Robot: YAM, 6 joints.
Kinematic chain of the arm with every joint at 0, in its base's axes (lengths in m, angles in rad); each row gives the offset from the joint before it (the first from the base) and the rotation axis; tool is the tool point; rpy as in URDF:
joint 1: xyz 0 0 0.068 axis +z
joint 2: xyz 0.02 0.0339 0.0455 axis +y
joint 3: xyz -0.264 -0.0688 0 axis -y
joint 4: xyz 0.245 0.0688 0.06 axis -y
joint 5: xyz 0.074 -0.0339 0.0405 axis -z
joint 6: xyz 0.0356 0 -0.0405 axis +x
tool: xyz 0 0 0 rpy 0 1.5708 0
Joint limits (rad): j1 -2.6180..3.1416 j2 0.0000..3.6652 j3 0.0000..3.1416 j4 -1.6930..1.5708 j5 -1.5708..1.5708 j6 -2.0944..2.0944
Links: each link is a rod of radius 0.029 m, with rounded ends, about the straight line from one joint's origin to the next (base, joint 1, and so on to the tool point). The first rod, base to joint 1, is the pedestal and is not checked.
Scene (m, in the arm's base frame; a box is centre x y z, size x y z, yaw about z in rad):
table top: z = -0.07
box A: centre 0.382 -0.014 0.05 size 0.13 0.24 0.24 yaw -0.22
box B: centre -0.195 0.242 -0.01 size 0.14 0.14 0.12 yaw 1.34
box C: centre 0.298 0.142 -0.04 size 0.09 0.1 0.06 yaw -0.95
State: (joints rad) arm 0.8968 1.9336 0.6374 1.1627 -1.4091 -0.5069
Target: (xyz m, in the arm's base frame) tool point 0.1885 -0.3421 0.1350
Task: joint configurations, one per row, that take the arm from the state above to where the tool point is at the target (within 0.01 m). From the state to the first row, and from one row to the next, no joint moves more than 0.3 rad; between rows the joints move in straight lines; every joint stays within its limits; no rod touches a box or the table.
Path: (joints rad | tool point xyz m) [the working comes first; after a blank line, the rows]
Joints at the target: -1.1550 2.1077 0.9357 1.1377 -1.2953 -0.5069
Straight joint move there: touches box A.

1: 0.6204 1.8574 0.7307 1.1089 -1.4495 -0.4204 | 0.2499 0.2220 0.1699
2: 0.3440 1.7812 0.8240 1.0551 -1.4899 -0.3338 | 0.3098 0.1487 0.2134
3: 0.0676 1.7051 0.9172 1.0013 -1.5304 -0.2473 | 0.3412 0.0588 0.2597
4: -0.2089 1.6289 1.0105 0.9475 -1.5708 -0.1607 | 0.3398 -0.0356 0.3078
5: -0.4454 1.7486 0.9918 0.9950 -1.5019 -0.2473 | 0.3405 -0.1232 0.2668
6: -0.6819 1.8683 0.9731 1.0426 -1.4330 -0.3338 | 0.3137 -0.2093 0.2238
7: -0.9185 1.9880 0.9544 1.0901 -1.3642 -0.4204 | 0.2614 -0.2849 0.1797
8: -1.1550 2.1077 0.9357 1.1377 -1.2953 -0.5069 | 0.1885 -0.3421 0.1350

